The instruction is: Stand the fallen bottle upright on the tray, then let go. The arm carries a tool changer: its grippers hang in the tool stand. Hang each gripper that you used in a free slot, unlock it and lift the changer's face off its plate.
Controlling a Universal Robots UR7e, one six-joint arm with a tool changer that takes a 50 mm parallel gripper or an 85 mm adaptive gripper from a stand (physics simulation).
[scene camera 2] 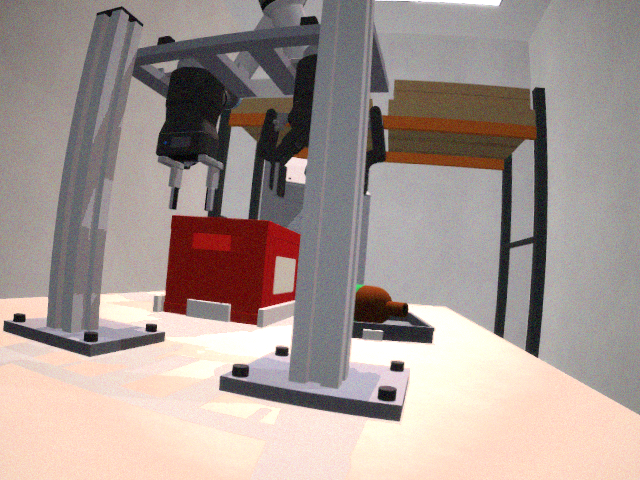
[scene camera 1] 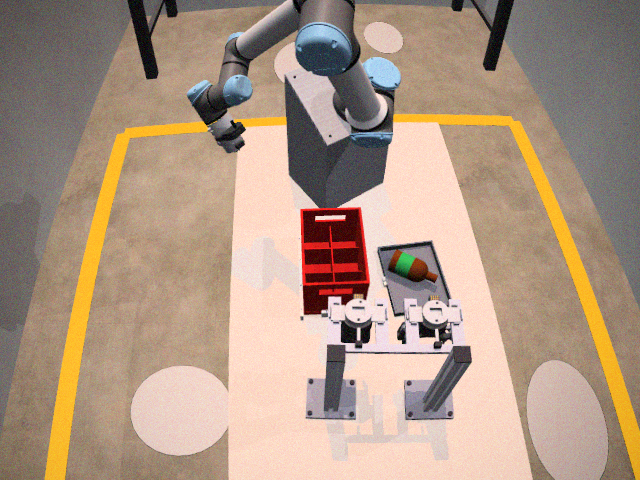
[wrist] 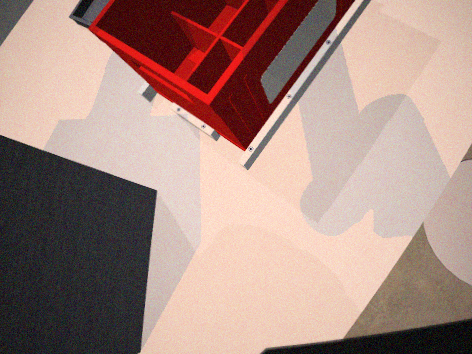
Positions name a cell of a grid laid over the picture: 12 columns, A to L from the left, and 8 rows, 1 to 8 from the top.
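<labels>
A 50 mm parallel gripper is visible in scene camera 1 (G6) and in scene camera 2 (D2); in the wrist view the 50 mm parallel gripper is out of frame. An adaptive gripper is visible in scene camera 1 (I6) and in scene camera 2 (F2); in the wrist view the adaptive gripper is out of frame.
</labels>
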